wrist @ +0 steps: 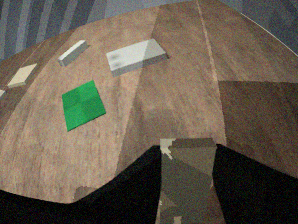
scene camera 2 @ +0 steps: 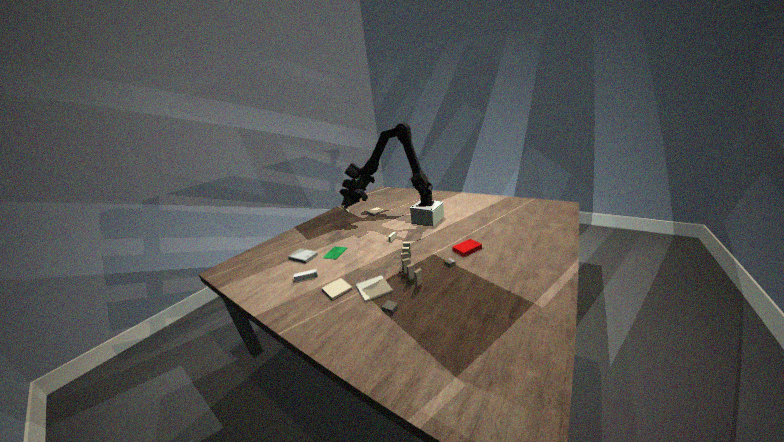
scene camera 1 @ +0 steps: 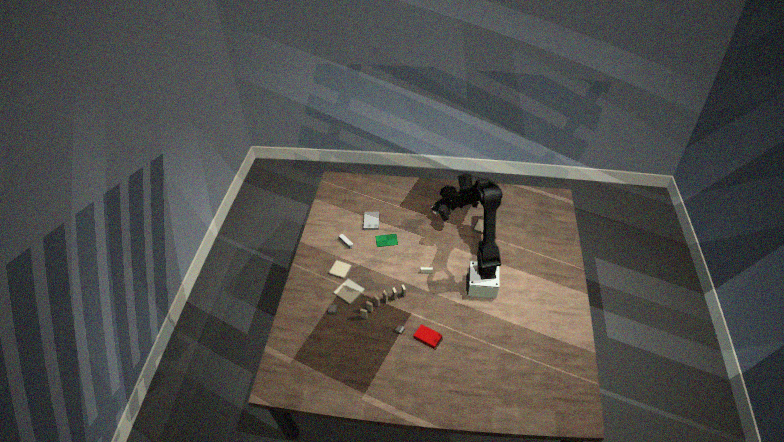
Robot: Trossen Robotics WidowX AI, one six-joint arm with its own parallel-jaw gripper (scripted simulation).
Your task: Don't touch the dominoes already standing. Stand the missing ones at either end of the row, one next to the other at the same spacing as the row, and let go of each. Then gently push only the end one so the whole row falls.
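Observation:
My gripper point(wrist: 186, 153) is there in the wrist view. With it I can see a green tile point(wrist: 82, 104), and there is a grey block point(wrist: 146, 52) as well.

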